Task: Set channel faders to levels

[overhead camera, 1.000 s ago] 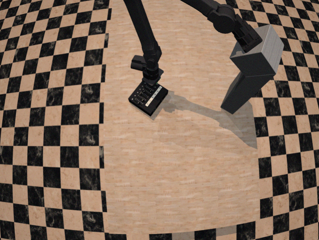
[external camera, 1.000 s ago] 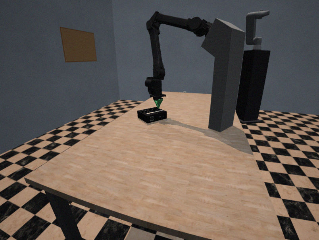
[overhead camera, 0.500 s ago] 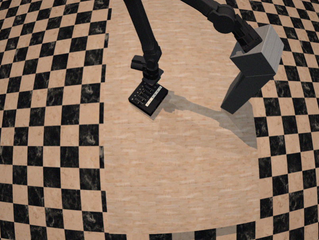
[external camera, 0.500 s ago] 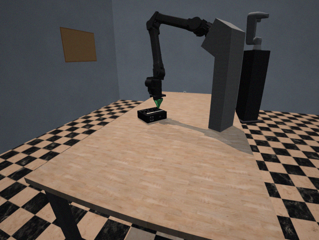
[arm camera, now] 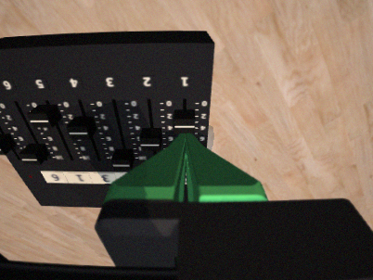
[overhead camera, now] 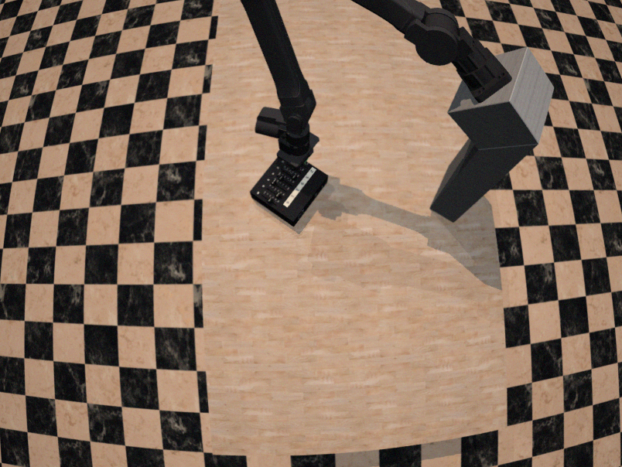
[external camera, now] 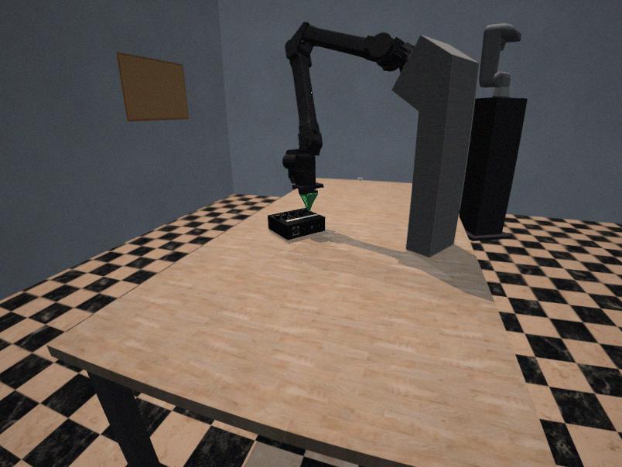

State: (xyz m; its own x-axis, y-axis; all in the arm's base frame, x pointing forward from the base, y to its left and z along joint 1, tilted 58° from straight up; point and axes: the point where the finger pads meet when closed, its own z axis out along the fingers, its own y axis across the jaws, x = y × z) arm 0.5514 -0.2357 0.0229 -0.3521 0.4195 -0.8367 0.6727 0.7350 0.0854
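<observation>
The channel 2 fader cap lies 2 cm ahead of my hand, 1 cm to the left of it and 1 cm below it. From my hand the other things lie so: channel 3 fader cap: 3 cm ahead, 4 cm to the left, 1 cm below; then channel 4 fader cap: 6 cm ahead, 2 cm to the left, 1 cm below; then channel 5 fader cap: 9 cm ahead, 2 cm to the left, 1 cm below.
</observation>
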